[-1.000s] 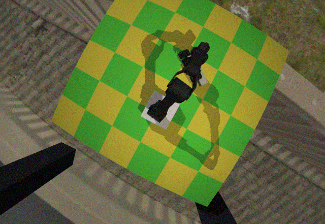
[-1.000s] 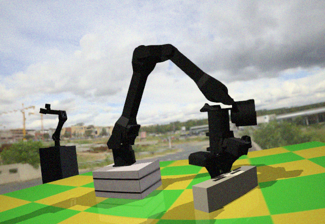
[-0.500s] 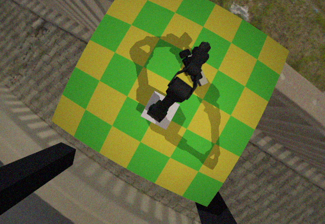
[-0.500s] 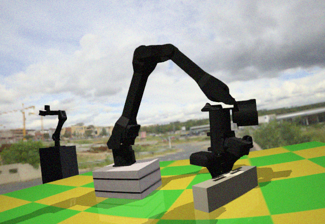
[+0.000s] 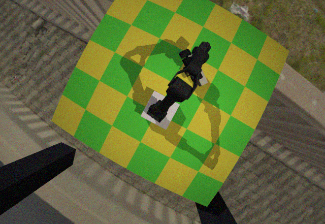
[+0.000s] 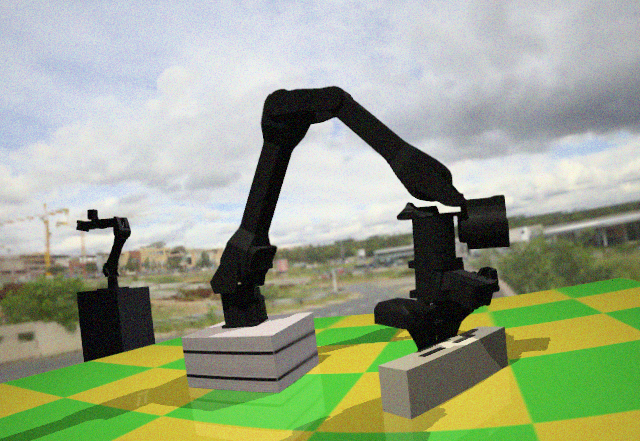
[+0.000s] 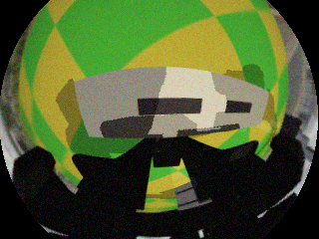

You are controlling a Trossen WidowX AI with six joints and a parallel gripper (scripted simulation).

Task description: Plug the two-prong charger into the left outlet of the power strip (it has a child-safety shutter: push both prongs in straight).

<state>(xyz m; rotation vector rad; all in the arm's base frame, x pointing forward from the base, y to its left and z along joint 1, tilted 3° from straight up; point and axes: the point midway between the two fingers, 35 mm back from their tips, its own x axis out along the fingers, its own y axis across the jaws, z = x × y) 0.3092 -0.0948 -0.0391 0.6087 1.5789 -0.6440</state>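
Now: the charger 1 cm ahead of my gripper tip, 1 cm to the right of it and 1 cm above it.
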